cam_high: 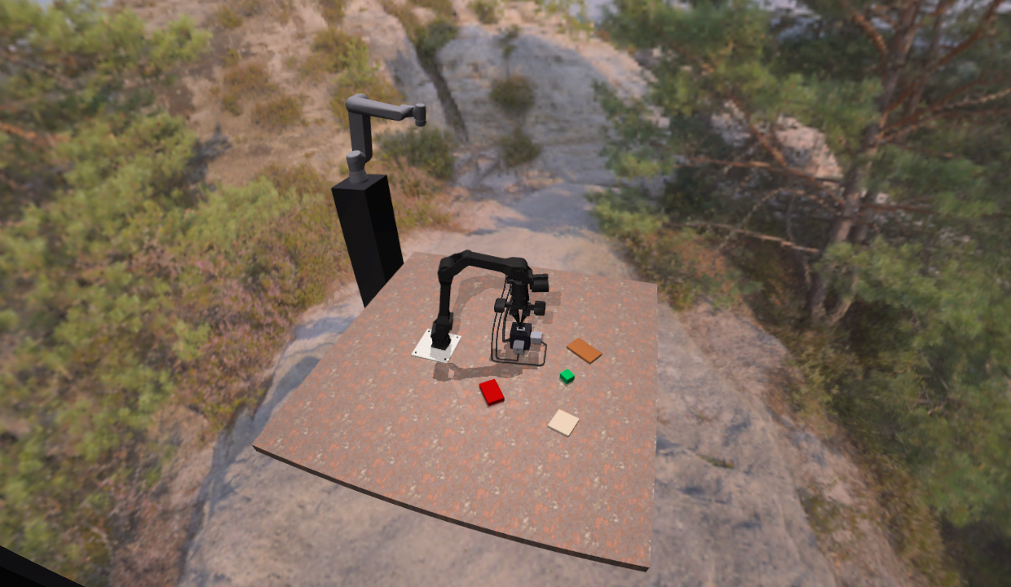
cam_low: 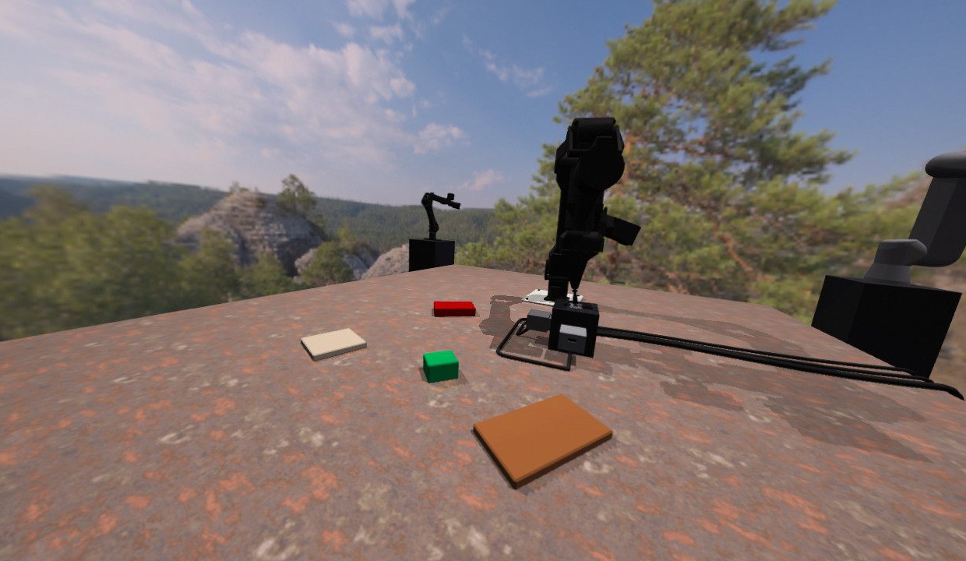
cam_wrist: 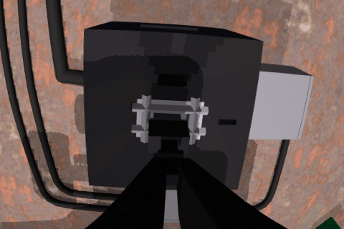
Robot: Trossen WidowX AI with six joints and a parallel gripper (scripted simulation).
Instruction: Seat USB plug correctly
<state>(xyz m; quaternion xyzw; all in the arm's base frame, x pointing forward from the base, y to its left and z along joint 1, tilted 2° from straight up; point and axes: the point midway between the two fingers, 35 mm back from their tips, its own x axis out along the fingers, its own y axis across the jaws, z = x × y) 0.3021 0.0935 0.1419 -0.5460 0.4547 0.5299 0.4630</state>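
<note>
Now: gripper tip 1 cm to the right of the USB socket and 4 cm above it. Round my gripper tip: dark USB plug: 2 cm below; then green cube: 21 cm ahead, 13 cm to the right, 9 cm below; then brown plate: 25 cm ahead, 2 cm to the left, 10 cm below.
</note>
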